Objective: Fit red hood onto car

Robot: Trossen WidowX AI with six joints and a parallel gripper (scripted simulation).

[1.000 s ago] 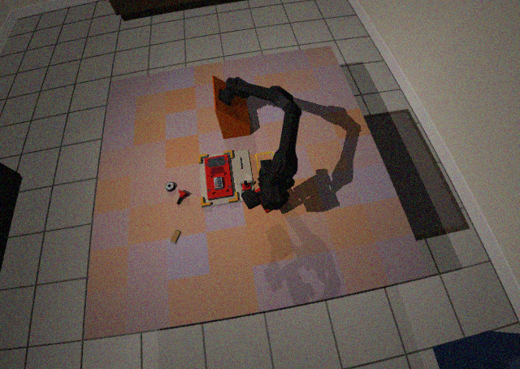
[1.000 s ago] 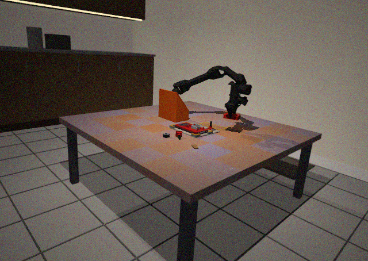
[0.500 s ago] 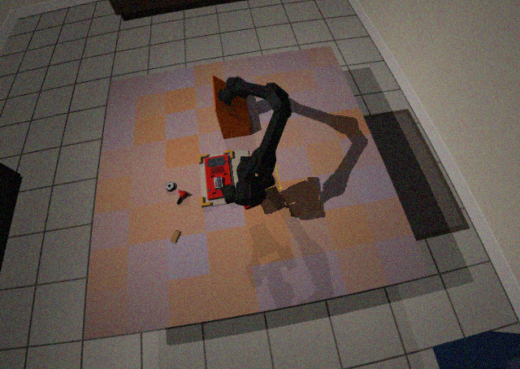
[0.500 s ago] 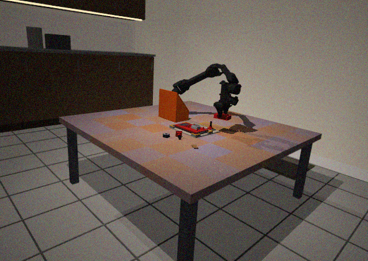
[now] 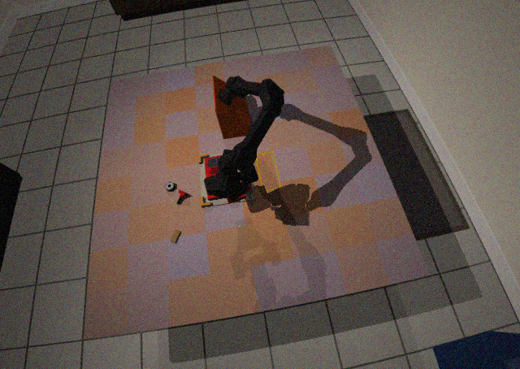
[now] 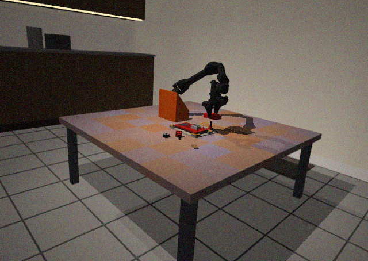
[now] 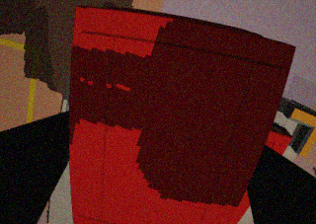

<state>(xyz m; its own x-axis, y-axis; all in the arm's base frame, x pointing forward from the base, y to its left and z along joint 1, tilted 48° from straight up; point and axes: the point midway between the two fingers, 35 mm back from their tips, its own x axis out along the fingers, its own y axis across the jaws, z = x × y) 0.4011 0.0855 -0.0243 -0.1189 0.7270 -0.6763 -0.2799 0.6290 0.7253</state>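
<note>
Now: the light jig plate 10 cm below my gripper tip, 10 cm behind it and 6 cm to the right of it. From my gripper tip the other things lie so: tan block (25 cm to the right, 15 cm ahead, 11 cm below); small wheel (30 cm to the right, 10 cm below, 7 cm behind); red hood (right at my gripper tip).
</note>
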